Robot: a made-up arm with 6 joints. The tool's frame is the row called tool. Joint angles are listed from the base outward. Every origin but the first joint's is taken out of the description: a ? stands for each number. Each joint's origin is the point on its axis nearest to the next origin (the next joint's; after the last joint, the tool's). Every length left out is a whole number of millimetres.
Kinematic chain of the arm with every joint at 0, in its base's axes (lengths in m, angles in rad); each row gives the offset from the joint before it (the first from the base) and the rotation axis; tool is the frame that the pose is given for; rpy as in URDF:
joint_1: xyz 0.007 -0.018 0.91 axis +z
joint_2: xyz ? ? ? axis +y
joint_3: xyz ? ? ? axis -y
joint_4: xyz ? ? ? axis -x
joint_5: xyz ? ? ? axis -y
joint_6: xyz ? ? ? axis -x
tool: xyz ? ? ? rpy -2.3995 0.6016 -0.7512
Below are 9 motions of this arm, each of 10 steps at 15 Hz.
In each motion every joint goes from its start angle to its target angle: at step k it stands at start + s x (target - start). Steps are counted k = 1, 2, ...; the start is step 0. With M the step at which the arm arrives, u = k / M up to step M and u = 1 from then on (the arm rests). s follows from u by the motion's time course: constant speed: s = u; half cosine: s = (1 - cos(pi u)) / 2; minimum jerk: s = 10 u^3 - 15 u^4 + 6 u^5.
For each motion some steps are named. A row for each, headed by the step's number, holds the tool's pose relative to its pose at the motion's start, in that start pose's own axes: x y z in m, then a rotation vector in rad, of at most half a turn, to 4 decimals.
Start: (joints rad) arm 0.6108 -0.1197 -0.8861 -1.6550 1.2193 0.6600
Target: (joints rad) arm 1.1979 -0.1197 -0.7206 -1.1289 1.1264 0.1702
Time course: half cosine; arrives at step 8
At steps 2, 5, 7, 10:
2: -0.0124 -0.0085 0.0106 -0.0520 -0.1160 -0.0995
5: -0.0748 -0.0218 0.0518 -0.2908 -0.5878 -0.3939
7: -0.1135 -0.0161 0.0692 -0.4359 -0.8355 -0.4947
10: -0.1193 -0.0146 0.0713 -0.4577 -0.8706 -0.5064

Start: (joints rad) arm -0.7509 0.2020 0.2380 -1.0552 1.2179 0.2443
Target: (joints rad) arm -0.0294 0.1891 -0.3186 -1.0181 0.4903 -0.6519
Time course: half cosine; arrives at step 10
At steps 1, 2, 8, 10:
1: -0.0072 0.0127 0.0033 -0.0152 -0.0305 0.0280
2: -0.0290 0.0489 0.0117 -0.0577 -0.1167 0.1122
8: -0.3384 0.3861 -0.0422 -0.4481 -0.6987 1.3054
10: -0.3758 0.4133 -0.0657 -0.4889 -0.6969 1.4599

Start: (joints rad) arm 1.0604 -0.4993 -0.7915 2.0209 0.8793 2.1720
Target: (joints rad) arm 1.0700 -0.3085 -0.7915 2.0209 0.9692 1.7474
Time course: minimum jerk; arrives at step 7
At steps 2, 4, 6, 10:
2: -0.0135 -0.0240 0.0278 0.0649 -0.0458 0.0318
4: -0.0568 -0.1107 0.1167 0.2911 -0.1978 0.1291
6: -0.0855 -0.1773 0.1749 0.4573 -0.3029 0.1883
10: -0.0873 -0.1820 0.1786 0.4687 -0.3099 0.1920

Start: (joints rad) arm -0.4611 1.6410 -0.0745 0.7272 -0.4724 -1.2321
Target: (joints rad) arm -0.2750 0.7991 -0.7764 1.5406 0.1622 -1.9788
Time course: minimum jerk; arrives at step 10
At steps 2, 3, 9, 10:
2: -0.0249 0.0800 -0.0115 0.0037 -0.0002 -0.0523
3: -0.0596 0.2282 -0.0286 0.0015 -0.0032 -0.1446
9: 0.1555 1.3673 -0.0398 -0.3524 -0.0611 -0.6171
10: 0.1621 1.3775 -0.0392 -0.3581 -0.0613 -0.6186

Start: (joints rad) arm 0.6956 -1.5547 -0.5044 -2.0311 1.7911 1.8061
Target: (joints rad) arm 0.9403 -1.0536 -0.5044 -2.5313 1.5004 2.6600
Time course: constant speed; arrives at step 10
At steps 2, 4, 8, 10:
2: -0.1143 -0.0858 0.0523 -0.2753 0.1648 -0.0072
4: -0.2240 -0.1661 0.1193 -0.5504 0.3161 -0.0240
8: -0.4269 -0.3026 0.2936 -1.0961 0.5721 -0.0860
10: -0.5189 -0.3552 0.3985 -1.3647 0.6735 -0.1308

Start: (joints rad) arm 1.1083 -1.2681 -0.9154 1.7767 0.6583 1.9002
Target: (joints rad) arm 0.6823 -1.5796 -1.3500 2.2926 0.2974 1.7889
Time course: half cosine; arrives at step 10
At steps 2, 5, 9, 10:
2: 0.0430 0.0006 -0.0624 -0.0030 0.0152 -0.0906
5: 0.2256 -0.0378 -0.3283 -0.0244 0.0828 -0.4657
9: 0.4213 -0.1634 -0.6377 -0.0647 0.1785 -0.8823
10: 0.4303 -0.1720 -0.6534 -0.0671 0.1842 -0.9029

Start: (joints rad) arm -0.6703 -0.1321 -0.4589 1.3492 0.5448 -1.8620
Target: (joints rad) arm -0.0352 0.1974 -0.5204 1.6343 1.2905 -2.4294
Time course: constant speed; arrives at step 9
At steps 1, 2, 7, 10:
1: 0.0409 -0.0477 0.0022 -0.0982 -0.1295 0.0340
2: 0.0833 -0.0946 0.0126 -0.1956 -0.2588 0.0792
7: 0.3015 -0.2892 0.1832 -0.6651 -0.8629 0.4814
10: 0.3839 -0.3351 0.3002 -0.8411 -1.0620 0.7269

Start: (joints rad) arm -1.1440 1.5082 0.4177 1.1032 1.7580 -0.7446
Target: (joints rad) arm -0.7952 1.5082 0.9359 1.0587 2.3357 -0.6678
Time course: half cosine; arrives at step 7
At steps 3, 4, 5, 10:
3: 0.1783 -0.1897 0.0915 -0.1760 -0.0349 -0.3899
4: 0.2678 -0.3036 0.1624 -0.2645 -0.0698 -0.6211
5: 0.3390 -0.4080 0.2374 -0.3357 -0.1097 -0.8336
10: 0.3970 -0.5068 0.3168 -0.3948 -0.1538 -1.0364

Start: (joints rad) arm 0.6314 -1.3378 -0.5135 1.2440 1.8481 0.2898
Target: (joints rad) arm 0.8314 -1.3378 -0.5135 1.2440 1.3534 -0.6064
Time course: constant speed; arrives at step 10
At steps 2, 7, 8, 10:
2: -0.0236 0.0401 -0.0265 0.0740 -0.1547 0.0984
7: -0.0864 0.1430 -0.0847 0.3067 -0.5114 0.3703
8: -0.0996 0.1640 -0.0949 0.3616 -0.5770 0.4280
10: -0.1266 0.2064 -0.1137 0.4798 -0.7017 0.5455

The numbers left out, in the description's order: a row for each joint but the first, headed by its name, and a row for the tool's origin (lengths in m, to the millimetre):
joint_2: -0.005 -0.041 0
joint_3: 0.017 0 1.658
joint_4: 0.457 0 -0.011
joint_5: 0 -0.089 0.019
joint_6: 0.009 0 0.014
tool: 0 0.003 0.001

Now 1 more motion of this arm.
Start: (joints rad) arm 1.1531 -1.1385 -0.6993 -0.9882 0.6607 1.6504
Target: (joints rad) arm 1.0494 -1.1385 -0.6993 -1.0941 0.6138 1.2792
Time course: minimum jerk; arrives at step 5
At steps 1, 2, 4, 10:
1: -0.0068 -0.0002 0.0000 0.0118 -0.0181 0.0081
2: -0.0371 -0.0011 0.0003 0.0661 -0.0983 0.0446
4: -0.1098 -0.0053 0.0039 0.2065 -0.2863 0.1341
10: -0.1165 -0.0058 0.0044 0.2202 -0.3034 0.1424

